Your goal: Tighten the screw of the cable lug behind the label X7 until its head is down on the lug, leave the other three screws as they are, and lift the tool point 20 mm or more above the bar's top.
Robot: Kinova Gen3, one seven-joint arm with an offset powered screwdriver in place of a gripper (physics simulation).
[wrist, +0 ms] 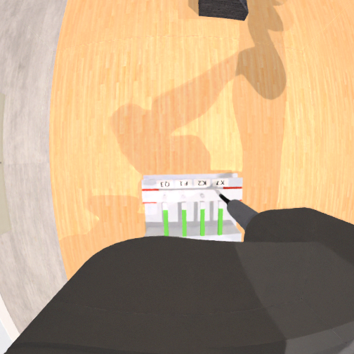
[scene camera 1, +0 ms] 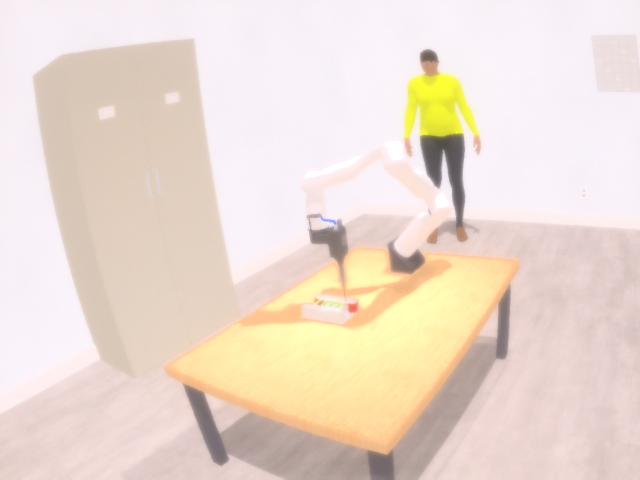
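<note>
The powered screwdriver (scene camera 1: 345,297) (wrist: 220,193) stands in the gripper's place and has no fingers. Its dark, thin tip is over the bar (wrist: 150,196) at the X7 position, close to the label X7 (wrist: 220,183). The tip hides the X7 screw, and I cannot tell if it touches the screw or how high the head stands. A green cable (wrist: 220,221) runs from that lug. The screw behind K2 (wrist: 202,195), the screw behind Q3 (wrist: 165,196) and the one between them (wrist: 183,196) show as small grey dots, apart from the tip. In the scene view these details are too small to tell.
The light grey box (scene camera 1: 322,313) holds the bar and stands on the wooden table (scene camera 1: 330,372) (wrist: 90,150). The black arm base (scene camera 1: 404,259) (wrist: 222,9) is at the table's far end. A cabinet (scene camera 1: 129,206) stands left of the table, and a person in yellow (scene camera 1: 440,105) stands behind it.
</note>
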